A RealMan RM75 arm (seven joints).
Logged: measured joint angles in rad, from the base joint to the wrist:
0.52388, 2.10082, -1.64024, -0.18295, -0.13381, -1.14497, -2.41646
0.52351, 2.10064, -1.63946, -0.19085, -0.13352, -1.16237, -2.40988
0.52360, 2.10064, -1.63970, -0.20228, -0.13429, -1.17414, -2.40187
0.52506, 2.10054, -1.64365, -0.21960, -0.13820, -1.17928, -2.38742
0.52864, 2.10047, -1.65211, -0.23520, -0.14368, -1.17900, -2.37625
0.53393, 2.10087, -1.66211, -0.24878, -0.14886, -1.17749, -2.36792
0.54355, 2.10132, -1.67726, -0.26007, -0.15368, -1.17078, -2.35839
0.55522, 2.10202, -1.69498, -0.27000, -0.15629, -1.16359, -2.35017
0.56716, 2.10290, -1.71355, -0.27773, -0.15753, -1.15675, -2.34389
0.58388, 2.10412, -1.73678, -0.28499, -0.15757, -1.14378, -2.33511
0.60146, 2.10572, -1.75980, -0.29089, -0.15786, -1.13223, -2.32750
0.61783, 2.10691, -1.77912, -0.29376, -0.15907, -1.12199, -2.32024
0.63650, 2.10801, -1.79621, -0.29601, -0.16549, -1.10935, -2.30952
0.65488, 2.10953, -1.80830, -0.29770, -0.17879, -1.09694, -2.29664
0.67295, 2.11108, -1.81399, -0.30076, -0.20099, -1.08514, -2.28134
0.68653, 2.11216, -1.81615, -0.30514, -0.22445, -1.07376, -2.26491
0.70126, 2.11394, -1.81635, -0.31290, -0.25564, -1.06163, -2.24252
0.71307, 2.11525, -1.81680, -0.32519, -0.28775, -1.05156, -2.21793
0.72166, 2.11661, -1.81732, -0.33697, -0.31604, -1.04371, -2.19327
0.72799, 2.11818, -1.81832, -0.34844, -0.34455, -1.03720, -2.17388
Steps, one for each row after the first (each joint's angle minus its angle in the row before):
-0.00037, -0.00018, 0.00078, -0.00790, 0.00029, -0.01740, 0.00658
0.00009, 0.00000, -0.00024, -0.01143, -0.00077, -0.01177, 0.00801
0.00146, -0.00010, -0.00395, -0.01732, -0.00391, -0.00514, 0.01445
0.00358, -0.00007, -0.00846, -0.01560, -0.00548, 0.00028, 0.01117
0.00529, 0.00040, -0.01000, -0.01358, -0.00518, 0.00151, 0.00833
0.00962, 0.00045, -0.01515, -0.01129, -0.00482, 0.00671, 0.00953
0.01167, 0.00070, -0.01772, -0.00993, -0.00261, 0.00719, 0.00822
0.01194, 0.00088, -0.01857, -0.00773, -0.00124, 0.00684, 0.00628
0.01672, 0.00122, -0.02323, -0.00726, -0.00004, 0.01297, 0.00878
0.01758, 0.00160, -0.02302, -0.00590, -0.00029, 0.01155, 0.00761
0.01637, 0.00119, -0.01932, -0.00287, -0.00121, 0.01024, 0.00726
0.01867, 0.00110, -0.01709, -0.00225, -0.00642, 0.01264, 0.01072
0.01838, 0.00152, -0.01209, -0.00169, -0.01330, 0.01241, 0.01288
0.01807, 0.00155, -0.00569, -0.00306, -0.02220, 0.01180, 0.01530
0.01358, 0.00108, -0.00216, -0.00438, -0.02346, 0.01138, 0.01643
0.01473, 0.00178, -0.00020, -0.00776, -0.03119, 0.01213, 0.02239
0.01181, 0.00131, -0.00045, -0.01229, -0.03211, 0.01007, 0.02459
0.00859, 0.00136, -0.00052, -0.01178, -0.02829, 0.00785, 0.02466
0.00633, 0.00157, -0.00100, -0.01147, -0.02851, 0.00651, 0.01939

